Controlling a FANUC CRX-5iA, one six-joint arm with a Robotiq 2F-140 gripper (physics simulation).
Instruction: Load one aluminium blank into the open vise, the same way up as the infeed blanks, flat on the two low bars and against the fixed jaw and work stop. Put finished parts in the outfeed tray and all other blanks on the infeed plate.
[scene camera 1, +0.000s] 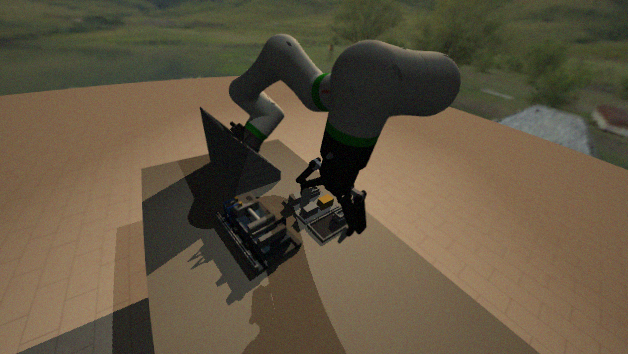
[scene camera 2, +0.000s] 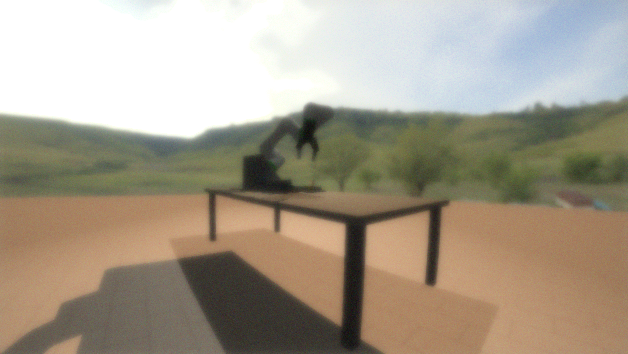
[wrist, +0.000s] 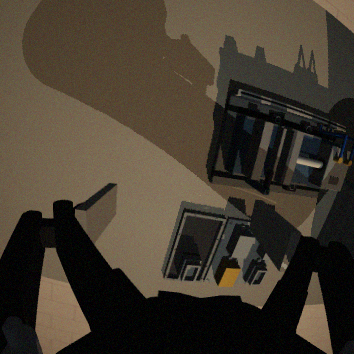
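Seen in the pictures: gripper, fingertip midpoint: (scene camera 1: 322, 221) (scene camera 2: 305, 160) (wrist: 185, 207); arm's base, link origin: (scene camera 1: 246, 143).
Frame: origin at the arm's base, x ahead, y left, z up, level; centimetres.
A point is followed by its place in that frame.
Note:
My gripper (scene camera 1: 330, 212) @(x 66.4, y -13.7, z 7.6 cm) (scene camera 2: 306, 156) @(x 66.4, y -13.7, z 7.6 cm) (wrist: 185, 207) @(x 66.4, y -13.7, z 7.6 cm) is open and empty, high above the table, over the two trays. The vise (scene camera 1: 272, 235) @(x 51.9, y -19.8, z -6.8 cm) (wrist: 296, 155) @(x 43.5, y -19.7, z -6.6 cm) stands at the upper right in the wrist view; its inside is too dark to tell details. The outfeed tray (scene camera 1: 315, 236) @(x 56.2, y -2.8, z -15.7 cm) (wrist: 205, 218) @(x 54.6, y -1.5, z -15.6 cm) holds a hollow-topped part (wrist: 188, 260) @(x 56.9, y 8.6, z -13.4 cm) at its lower end. On the infeed plate (wrist: 234, 225) @(x 47.1, y -0.4, z -15.4 cm) beside it are a grey block (scene camera 1: 309, 210) @(x 47.0, y 1.5, z -11.9 cm) (wrist: 245, 247) @(x 44.6, y 3.3, z -11.8 cm), an orange block (scene camera 1: 325, 201) @(x 47.3, y 10.8, z -11.8 cm) (wrist: 229, 276) @(x 46.0, y 12.0, z -11.8 cm) and a dark hollow-topped piece (wrist: 252, 268) @(x 39.0, y 11.0, z -13.4 cm). The right finger hides part of the plate.
A tall dark panel (scene camera 1: 240, 160) @(x 16.1, y -11.3, z 1.4 cm) stands between the vise and the arm's base. Blue and yellow fittings (wrist: 343, 147) @(x 33.2, y -23.5, z -5.2 cm) sit at the vise's right end in the wrist view. The table (scene camera 1: 400, 295) @(x 90.7, y 0.9, z -16.2 cm) (scene camera 2: 380, 205) @(x 137.0, y -41.5, z -16.2 cm) carries long shadows. Scene camera 2 is blurred.

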